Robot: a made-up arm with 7 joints.
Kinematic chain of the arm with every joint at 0, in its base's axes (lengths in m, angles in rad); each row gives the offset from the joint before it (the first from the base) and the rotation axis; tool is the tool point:
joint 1: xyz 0 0 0 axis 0 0.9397 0.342
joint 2: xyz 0 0 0 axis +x
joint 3: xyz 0 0 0 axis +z
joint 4: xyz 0.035 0 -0.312 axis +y
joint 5: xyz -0.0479 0 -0.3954 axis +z
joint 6: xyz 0 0 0 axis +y
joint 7: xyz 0 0 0 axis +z
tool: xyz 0 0 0
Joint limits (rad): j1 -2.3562..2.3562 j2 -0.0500..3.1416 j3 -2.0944..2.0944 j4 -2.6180..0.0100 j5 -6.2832..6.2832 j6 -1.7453..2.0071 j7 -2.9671..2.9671
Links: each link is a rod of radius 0.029 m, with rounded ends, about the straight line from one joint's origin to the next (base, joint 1, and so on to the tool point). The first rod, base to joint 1, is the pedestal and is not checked.
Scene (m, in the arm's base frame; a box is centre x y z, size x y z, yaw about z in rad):
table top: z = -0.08
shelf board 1: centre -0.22 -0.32 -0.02 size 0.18 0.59 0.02 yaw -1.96
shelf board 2: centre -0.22 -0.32 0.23 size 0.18 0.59 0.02 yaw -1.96
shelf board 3: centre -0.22 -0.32 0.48 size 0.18 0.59 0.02 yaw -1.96
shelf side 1: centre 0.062 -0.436 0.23 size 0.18 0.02 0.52 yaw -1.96
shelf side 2: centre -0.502 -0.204 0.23 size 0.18 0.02 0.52 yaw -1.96
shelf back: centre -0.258 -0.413 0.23 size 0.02 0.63 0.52 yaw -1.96
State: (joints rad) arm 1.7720 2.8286 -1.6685 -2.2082 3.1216 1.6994 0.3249
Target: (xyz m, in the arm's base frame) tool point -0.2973 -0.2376 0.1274
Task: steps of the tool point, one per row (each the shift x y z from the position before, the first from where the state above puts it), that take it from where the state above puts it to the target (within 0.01 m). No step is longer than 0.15 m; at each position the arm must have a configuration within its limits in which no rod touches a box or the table.
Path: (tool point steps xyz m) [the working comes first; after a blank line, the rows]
Joints at the target: 2.0028 1.1463 -1.7228 -2.1976 3.1216 1.6994 0.3249
Straight joint move there: clear.

1: -0.0903 -0.0609 0.0111
2: -0.0703 -0.0846 0.0046
3: -0.0446 -0.1012 -0.0037
4: -0.0158 -0.1095 -0.0134
5: 0.0139 -0.1085 -0.0241
6: 0.0419 -0.0985 -0.0347

